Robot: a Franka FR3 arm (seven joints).
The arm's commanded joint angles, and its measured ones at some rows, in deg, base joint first. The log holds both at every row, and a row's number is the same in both.
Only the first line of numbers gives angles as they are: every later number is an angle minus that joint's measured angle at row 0.
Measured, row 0:
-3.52, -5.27, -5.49, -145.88, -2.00, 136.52, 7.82
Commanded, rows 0 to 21:
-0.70, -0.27, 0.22, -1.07, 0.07, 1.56, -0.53
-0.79, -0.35, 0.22, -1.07, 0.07, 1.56, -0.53
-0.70, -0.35, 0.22, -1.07, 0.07, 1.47, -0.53
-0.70, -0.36, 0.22, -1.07, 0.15, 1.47, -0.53
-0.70, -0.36, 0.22, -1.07, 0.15, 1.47, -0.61
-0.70, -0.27, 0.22, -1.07, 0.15, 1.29, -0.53
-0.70, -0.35, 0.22, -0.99, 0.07, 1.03, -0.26
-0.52, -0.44, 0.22, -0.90, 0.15, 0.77, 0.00
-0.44, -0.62, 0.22, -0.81, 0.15, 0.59, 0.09
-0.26, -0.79, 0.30, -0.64, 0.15, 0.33, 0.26
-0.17, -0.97, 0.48, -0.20, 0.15, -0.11, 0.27
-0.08, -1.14, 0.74, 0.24, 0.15, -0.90, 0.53
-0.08, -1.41, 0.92, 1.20, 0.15, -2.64, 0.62
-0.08, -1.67, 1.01, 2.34, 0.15, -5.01, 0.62
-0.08, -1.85, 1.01, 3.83, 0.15, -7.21, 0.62
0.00, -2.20, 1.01, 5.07, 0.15, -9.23, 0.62
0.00, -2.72, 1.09, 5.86, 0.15, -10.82, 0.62
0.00, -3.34, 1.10, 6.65, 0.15, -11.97, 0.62
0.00, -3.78, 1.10, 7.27, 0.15, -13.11, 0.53
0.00, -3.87, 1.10, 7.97, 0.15, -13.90, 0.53
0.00, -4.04, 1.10, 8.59, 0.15, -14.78, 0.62
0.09, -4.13, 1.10, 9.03, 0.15, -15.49, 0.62
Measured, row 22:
0.02, -3.12, 0.72, 7.51, -0.10, -12.37, 0.08
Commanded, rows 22 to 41:
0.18, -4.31, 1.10, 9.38, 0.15, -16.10, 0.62
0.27, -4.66, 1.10, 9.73, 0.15, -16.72, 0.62
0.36, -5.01, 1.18, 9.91, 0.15, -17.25, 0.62
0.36, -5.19, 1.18, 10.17, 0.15, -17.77, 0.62
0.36, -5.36, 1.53, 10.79, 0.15, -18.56, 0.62
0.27, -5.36, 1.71, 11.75, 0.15, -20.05, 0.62
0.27, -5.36, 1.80, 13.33, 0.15, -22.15, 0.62
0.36, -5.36, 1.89, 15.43, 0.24, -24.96, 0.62
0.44, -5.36, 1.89, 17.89, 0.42, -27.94, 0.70
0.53, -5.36, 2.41, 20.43, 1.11, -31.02, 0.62
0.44, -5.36, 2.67, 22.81, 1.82, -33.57, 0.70
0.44, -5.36, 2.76, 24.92, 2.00, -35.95, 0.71
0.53, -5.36, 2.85, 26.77, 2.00, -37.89, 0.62
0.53, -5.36, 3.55, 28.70, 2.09, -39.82, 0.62
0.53, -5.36, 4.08, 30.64, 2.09, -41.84, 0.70
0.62, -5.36, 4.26, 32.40, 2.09, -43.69, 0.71
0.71, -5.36, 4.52, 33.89, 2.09, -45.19, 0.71
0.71, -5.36, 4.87, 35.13, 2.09, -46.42, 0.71
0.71, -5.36, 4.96, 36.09, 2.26, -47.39, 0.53
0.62, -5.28, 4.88, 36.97, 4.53, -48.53, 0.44
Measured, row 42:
0.30, -5.91, 4.92, 33.31, 1.31, -44.50, 0.15
